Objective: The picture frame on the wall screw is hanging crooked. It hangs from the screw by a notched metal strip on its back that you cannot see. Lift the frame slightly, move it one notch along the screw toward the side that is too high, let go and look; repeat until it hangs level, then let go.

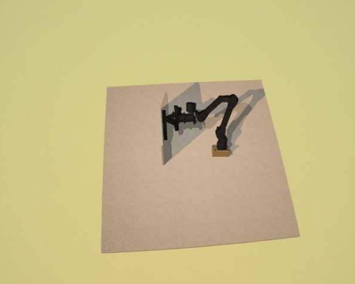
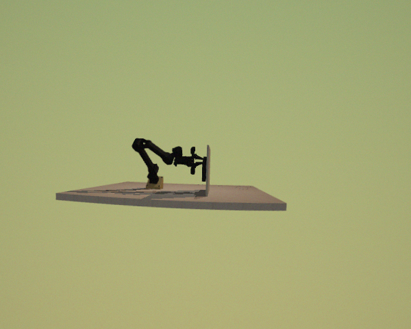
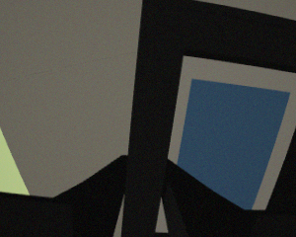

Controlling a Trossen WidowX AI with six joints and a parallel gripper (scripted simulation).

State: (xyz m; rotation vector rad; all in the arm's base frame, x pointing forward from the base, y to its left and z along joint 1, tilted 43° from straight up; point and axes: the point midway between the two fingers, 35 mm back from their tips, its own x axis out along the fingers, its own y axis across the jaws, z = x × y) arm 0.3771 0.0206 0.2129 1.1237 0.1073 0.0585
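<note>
Now: the picture frame 5 cm below my gripper tip and 2 cm to the left of it. Round my gripper tip: wall panel 6 cm below, 1 cm to the left, 1 cm ahead.
</note>
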